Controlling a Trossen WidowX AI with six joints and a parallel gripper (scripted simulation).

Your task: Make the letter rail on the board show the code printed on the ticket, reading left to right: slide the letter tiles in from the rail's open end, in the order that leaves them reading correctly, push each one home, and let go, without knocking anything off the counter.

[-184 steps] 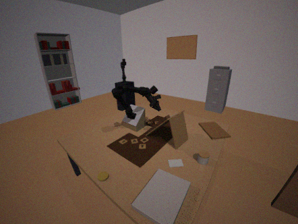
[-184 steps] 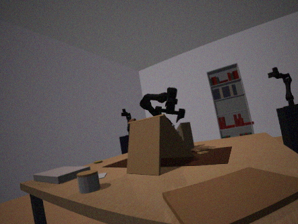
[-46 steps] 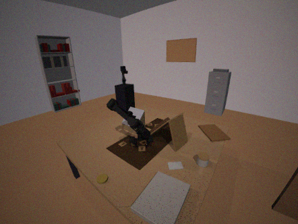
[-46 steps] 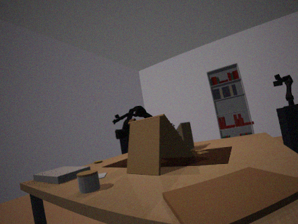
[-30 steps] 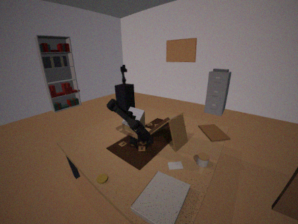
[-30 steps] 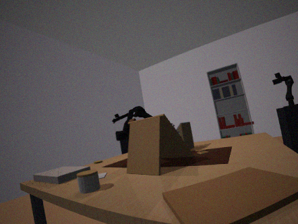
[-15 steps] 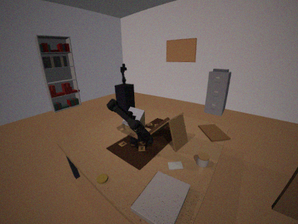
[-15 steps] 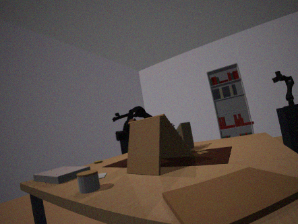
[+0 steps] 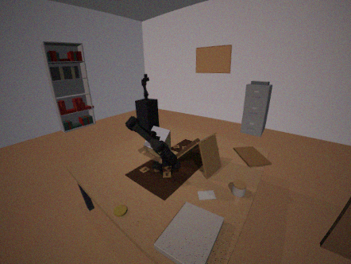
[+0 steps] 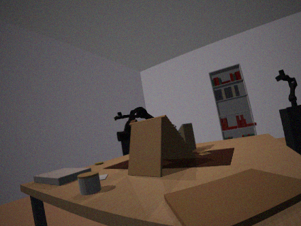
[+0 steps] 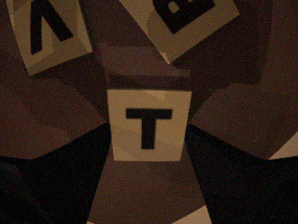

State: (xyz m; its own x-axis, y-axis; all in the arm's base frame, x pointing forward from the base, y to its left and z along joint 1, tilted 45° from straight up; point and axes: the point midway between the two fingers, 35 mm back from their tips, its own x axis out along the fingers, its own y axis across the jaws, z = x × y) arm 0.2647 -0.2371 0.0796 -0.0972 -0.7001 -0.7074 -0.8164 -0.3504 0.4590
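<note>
Now: gripper tip 10 cm past the tile marked v and 2 cm to the right of it. The rest, counted from my gripper tip: dark mat 21 cm to the left, 7 cm behind, 1 cm below; then white ticket 25 cm to the left, 10 cm above, 4 cm ahead; then tile marked t right at my gripper tip.
</note>
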